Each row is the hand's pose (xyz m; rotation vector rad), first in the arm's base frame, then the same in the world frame.
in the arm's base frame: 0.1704 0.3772 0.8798 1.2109 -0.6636 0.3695
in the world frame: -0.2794 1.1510 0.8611 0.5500 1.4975 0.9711
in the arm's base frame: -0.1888 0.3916 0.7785 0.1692 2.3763 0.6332
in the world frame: -0.1842 0.9728 1.1752 1.4343 -1.7798 0.1487
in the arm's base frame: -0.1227 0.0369 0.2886 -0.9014 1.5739 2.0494
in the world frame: 0.1690 0.5605 0.9004 0.5177 -0.9281 -0.8633
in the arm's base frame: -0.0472 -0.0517 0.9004 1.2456 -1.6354 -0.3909
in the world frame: 0.1913 1.1803 0.9576 0.8407 0.4203 0.5605
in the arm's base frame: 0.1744 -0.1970 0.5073 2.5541 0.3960 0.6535
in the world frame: 0.2935 0.8678 0.6160 0.9627 2.3753 -0.6510
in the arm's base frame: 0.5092 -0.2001 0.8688 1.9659 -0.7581 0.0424
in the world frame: 0.1771 1.2908 0.3917 0.8709 1.3992 0.1397
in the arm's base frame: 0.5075 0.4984 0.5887 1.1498 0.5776 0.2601
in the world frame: -0.4717 0.9271 0.5062 -0.4621 2.2939 0.5342
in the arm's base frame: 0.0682 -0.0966 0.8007 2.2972 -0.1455 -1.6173
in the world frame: 0.2081 1.1150 0.8136 0.1438 0.7660 -1.1172
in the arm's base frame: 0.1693 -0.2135 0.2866 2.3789 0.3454 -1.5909
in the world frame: 0.3255 0.6555 0.5621 -0.0326 0.9705 -1.3541
